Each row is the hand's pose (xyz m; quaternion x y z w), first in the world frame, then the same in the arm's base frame.
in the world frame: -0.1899 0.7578 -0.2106 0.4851 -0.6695 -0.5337 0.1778
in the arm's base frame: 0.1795 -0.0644 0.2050 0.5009 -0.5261 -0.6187 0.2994
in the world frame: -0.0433 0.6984 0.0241 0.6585 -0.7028 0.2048 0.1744
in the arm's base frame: 0.3982 -0.1076 0.3794 0.7778 -0.5937 0.0768 0.1913
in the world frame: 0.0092 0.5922 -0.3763 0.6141 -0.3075 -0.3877 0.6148
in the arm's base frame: 0.3540 -0.1485 -0.0338 0.6343 -0.1053 -0.4091 0.6475
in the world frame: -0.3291 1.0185 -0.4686 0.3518 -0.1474 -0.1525 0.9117
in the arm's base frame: -0.0859 0.1757 0.0443 0.4126 0.0406 -0.0913 0.9054
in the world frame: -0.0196 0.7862 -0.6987 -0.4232 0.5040 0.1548 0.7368
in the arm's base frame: 0.1876 0.0658 -0.2960 -0.4010 0.5292 0.3453 0.6632
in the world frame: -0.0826 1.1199 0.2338 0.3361 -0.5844 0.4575 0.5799
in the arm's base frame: 0.3252 0.2597 0.6675 0.5135 -0.4826 0.4309 0.5637
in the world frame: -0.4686 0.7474 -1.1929 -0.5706 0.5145 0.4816 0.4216
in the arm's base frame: -0.3648 -0.0382 -0.6586 -0.5254 0.4510 0.6455 0.3222
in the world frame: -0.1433 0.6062 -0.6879 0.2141 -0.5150 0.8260 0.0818
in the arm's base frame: 0.1179 -0.1413 -0.2882 0.3981 -0.5286 0.7492 0.0281
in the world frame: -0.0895 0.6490 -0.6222 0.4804 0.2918 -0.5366 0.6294
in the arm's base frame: 0.1771 -0.0932 -0.2315 0.4059 0.4774 -0.4879 0.6077
